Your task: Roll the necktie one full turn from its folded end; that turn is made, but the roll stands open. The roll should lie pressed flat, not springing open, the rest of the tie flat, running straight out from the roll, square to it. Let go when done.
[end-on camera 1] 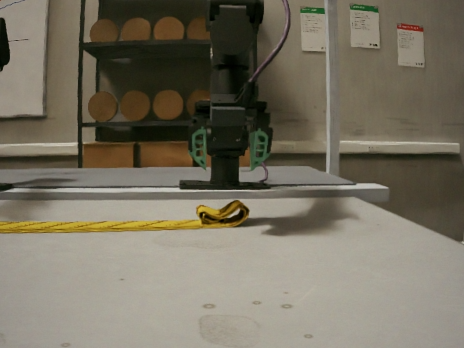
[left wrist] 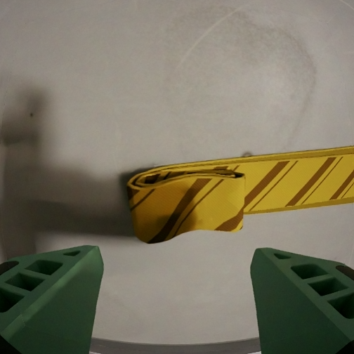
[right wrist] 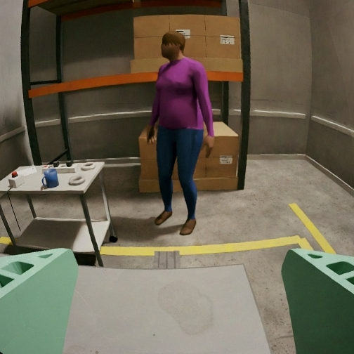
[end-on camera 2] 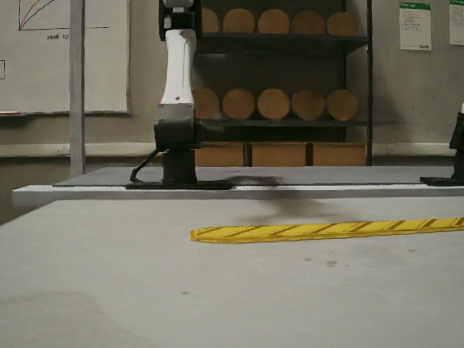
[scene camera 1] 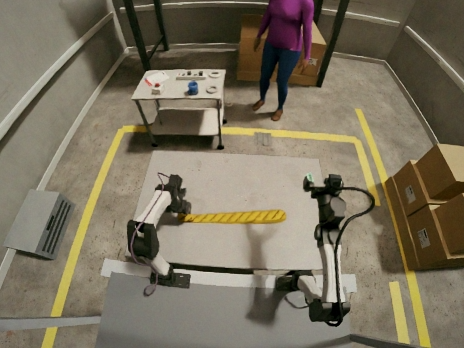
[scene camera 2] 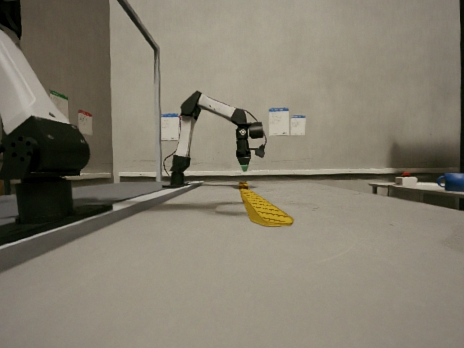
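The yellow necktie (scene camera 1: 235, 217) (scene camera 2: 262, 206) (end-on camera 2: 300, 230) (left wrist: 300, 181) lies flat along the table, with its roll at the left end. In end-on camera 1 the roll (end-on camera 1: 223, 214) (left wrist: 187, 210) stands partly open, its top dipped in the middle and raised at both sides, with a gap inside. The rest of the tie runs from it nearly straight, slightly slanted in the left wrist view. My left gripper (end-on camera 1: 229, 167) (left wrist: 176, 259) is open and empty, above the roll and apart from it. My right gripper (right wrist: 179, 265) is open and empty, raised at the right, away from the tie.
The pale table (scene camera 1: 225, 175) carries the tie. A white cart (scene camera 1: 170, 90) with a blue mug (scene camera 1: 193, 88) stands behind it. A person (scene camera 1: 286, 45) stands beyond the table. Cardboard boxes (scene camera 1: 430, 220) are stacked at the right.
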